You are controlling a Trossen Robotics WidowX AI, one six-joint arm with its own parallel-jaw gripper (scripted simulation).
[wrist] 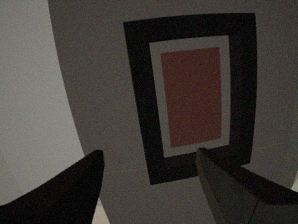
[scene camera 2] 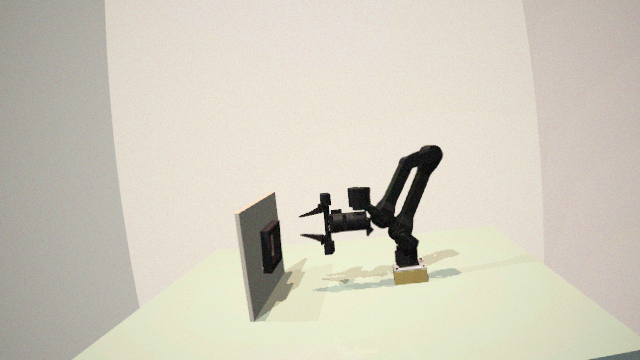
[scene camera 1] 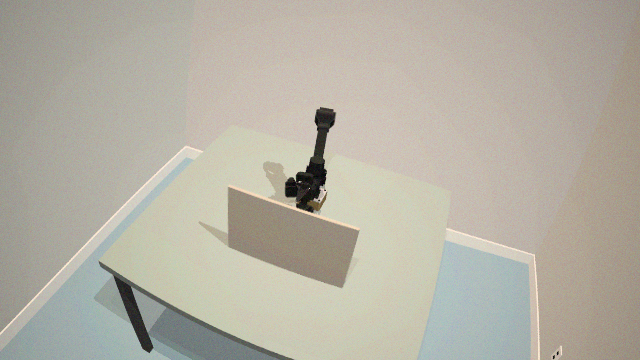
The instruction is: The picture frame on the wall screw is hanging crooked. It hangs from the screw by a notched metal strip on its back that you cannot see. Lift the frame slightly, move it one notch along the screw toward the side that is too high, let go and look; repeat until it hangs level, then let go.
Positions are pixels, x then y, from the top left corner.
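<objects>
The wrist view shows my gripper, and it shows a picture frame in the wrist view (194, 77) as well. In scene camera 2 I see my gripper too, and the picture frame is there in scene camera 2 (270, 236). My gripper is also visible in scene camera 1 (297, 207), but scene camera 1 does not show the picture frame, hidden by a wall panel. On my gripper, (wrist: 226, 185) and (scene camera 2: 311, 234) are the same spot. On the wall panel, (wrist: 93, 57) and (scene camera 2: 265, 209) are the same spot.
</objects>
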